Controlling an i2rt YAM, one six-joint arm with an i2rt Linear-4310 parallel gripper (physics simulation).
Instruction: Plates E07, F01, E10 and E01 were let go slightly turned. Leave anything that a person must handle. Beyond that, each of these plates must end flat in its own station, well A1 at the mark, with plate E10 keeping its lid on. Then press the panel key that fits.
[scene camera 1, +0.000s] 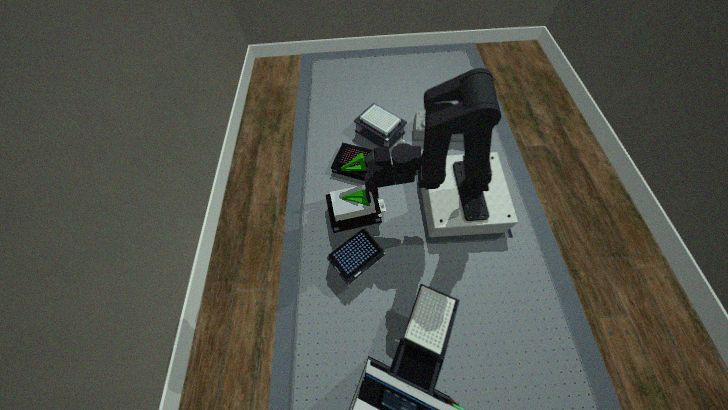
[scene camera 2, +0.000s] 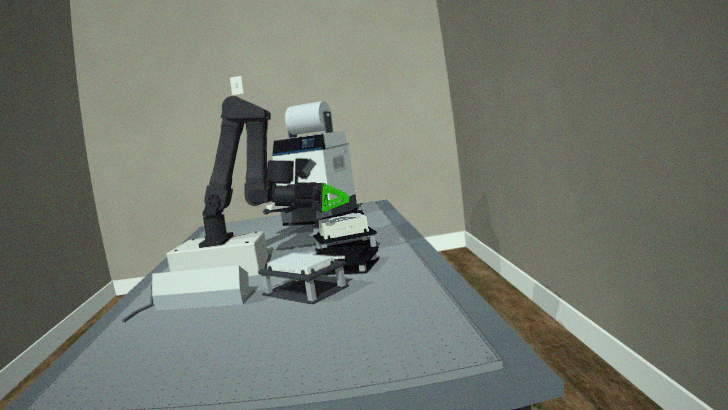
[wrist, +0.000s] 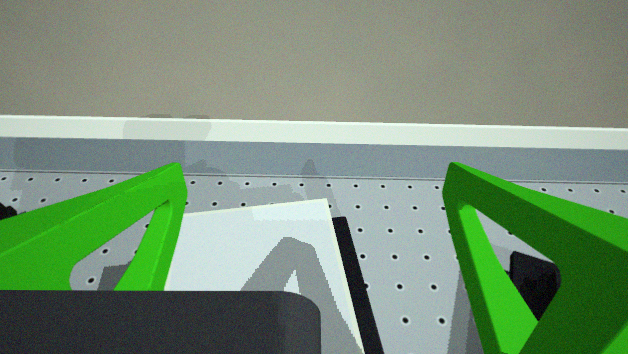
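My gripper is open and empty, its green fingers pointing level. In scene camera 1 its fingers overlap a red-welled plate and a tall white-topped plate, both on black stations. The white-topped one looks turned on its station. A blue-welled plate is turned on its stand. A white plate sits on a raised stand at the far end. Another white plate lies on the instrument's tray. The key panel is mostly behind the arm; its keys are hidden. Plate labels are unreadable.
The white instrument stands at one end of the table, with a black tray support reaching out. The robot's pale base block stands beside the stations. A black part shows through the right finger's opening in the wrist view.
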